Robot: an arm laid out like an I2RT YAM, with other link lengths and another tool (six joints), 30 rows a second.
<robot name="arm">
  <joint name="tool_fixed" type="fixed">
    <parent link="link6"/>
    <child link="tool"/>
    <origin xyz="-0.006 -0.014 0.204" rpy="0 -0.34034 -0.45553"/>
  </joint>
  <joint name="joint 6" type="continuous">
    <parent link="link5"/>
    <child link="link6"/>
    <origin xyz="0.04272 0 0.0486" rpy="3.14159 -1.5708 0"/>
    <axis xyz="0 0 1"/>
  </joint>
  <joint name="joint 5" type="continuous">
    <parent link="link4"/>
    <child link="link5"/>
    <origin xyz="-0.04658 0.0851 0.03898" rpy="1.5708 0 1.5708"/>
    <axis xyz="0 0 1"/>
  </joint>
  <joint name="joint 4" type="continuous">
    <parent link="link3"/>
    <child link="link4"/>
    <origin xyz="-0.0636 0.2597 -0.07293" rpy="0 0 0"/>
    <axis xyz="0 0 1"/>
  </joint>
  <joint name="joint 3" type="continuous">
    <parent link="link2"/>
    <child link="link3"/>
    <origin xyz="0 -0.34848 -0.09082" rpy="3.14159 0 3.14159"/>
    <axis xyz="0 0 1"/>
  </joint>
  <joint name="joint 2" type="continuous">
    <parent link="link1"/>
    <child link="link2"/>
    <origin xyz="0.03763 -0.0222 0.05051" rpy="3.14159 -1.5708 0"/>
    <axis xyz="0 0 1"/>
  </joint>
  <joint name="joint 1" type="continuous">
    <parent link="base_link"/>
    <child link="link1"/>
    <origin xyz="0 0 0.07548" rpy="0 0 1.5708"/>
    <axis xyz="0 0 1"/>
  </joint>
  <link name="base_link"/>
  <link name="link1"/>
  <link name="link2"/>
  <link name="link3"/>
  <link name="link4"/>
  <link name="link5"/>
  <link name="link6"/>
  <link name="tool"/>
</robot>
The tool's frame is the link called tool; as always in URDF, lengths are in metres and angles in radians. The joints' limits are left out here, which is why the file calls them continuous.
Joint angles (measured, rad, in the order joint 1, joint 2, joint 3, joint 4, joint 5, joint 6), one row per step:
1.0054 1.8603 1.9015 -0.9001 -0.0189 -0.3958
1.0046 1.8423 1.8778 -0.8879 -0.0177 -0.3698
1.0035 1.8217 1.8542 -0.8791 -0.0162 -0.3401
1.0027 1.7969 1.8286 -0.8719 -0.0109 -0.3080
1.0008 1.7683 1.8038 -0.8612 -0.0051 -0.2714
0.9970 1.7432 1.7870 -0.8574 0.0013 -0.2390
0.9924 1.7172 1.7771 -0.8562 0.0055 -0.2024
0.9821 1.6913 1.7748 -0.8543 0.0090 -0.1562
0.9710 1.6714 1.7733 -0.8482 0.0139 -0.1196
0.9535 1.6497 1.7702 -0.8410 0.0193 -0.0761
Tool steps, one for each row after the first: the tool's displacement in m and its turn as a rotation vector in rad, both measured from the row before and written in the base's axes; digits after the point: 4 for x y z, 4 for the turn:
-0.0014 -0.0042 0.0015 0.0137 0.0104 -0.0212
-0.0019 -0.0054 0.0022 0.0144 0.0128 -0.0244
-0.0020 -0.0071 0.0031 0.0144 0.0115 -0.0283
-0.0013 -0.0074 0.0061 0.0229 0.0095 -0.0329
-0.0003 -0.0079 0.0063 0.0196 0.0081 -0.0318
-0.0003 -0.0077 0.0094 0.0268 0.0092 -0.0339
0.0027 -0.0087 0.0129 0.0382 0.0110 -0.0454
0.0042 -0.0074 0.0111 0.0336 0.0053 -0.0398
0.0066 -0.0104 0.0114 0.0382 0.0084 -0.0506

